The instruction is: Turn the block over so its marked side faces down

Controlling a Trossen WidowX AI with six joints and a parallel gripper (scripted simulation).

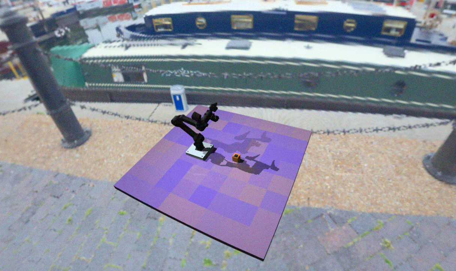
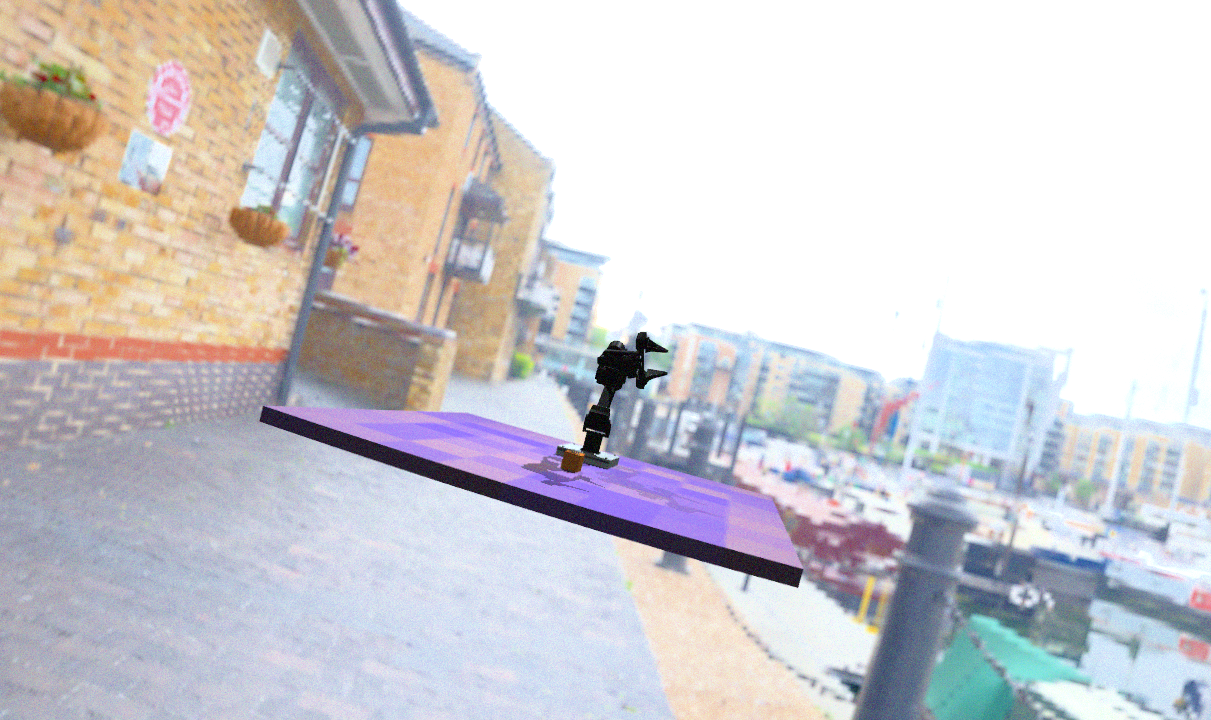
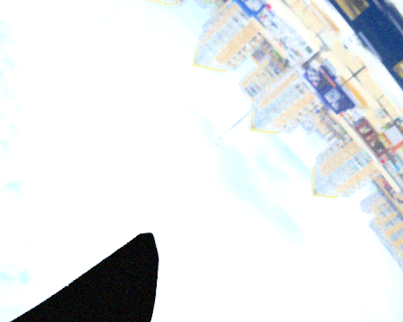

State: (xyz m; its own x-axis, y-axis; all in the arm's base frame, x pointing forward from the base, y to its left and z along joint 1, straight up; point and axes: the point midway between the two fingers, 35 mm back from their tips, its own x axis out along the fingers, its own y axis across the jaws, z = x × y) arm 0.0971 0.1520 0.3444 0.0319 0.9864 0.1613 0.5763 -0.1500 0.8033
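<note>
Right now my gripper tip is 340 mm above the orange block, 250 mm short of it and 180 mm to the left of it.
</note>
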